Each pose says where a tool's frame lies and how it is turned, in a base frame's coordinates. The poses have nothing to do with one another.
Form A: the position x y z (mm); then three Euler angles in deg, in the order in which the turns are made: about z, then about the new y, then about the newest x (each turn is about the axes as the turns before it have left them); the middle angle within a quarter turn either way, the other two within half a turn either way.
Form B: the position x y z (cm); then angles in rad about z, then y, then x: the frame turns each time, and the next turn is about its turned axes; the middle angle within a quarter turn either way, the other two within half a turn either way. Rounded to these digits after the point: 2 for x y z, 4 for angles.
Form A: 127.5 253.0 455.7 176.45 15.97 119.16
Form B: 12.75 25.30 45.57 3.0796 0.2787 2.0797
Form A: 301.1 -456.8 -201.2 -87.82 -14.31 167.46
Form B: 30.11 -45.68 -20.12 -1.5327 -0.2498 2.9227
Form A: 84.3 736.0 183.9 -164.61 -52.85 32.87
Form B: 8.43 73.60 18.39 -2.8730 -0.9224 0.5737
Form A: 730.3 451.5 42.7 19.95 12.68 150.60
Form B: 73.03 45.15 4.27 0.3482 0.2213 2.6285
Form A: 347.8 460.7 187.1 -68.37 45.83 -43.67
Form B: 34.78 46.07 18.71 -1.1933 0.7999 -0.7622
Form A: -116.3 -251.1 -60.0 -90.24 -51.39 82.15
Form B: -11.63 -25.11 -6.00 -1.5750 -0.8969 1.4338
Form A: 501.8 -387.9 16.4 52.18 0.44 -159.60
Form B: 50.18 -38.79 1.64 0.9107 0.0077 -2.7855
